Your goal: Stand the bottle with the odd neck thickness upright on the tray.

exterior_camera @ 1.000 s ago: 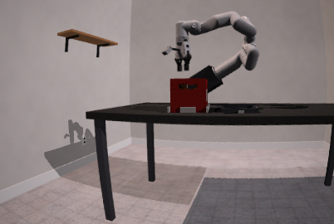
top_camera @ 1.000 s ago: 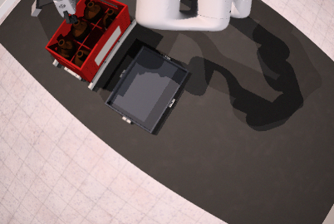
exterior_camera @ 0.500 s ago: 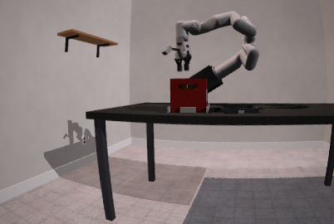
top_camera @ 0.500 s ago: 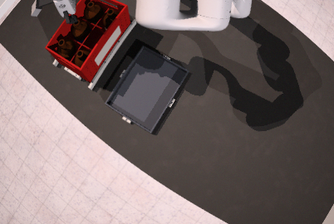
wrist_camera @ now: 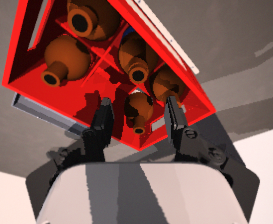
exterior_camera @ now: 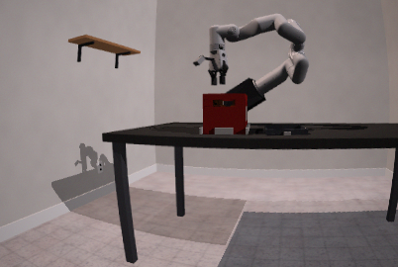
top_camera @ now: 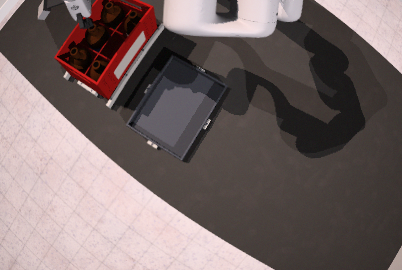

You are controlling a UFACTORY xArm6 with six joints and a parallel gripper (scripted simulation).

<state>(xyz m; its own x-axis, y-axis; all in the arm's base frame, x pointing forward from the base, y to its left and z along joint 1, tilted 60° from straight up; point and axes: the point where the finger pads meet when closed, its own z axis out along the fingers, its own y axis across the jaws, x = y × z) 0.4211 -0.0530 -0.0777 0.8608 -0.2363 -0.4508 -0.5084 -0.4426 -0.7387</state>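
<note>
Now: hand 1 cm past the red crate, 4 cm to the right of it and 16 cm above it. Round my hand: dark flat tray: 3 cm behind, 32 cm to the left, 23 cm below.
</note>
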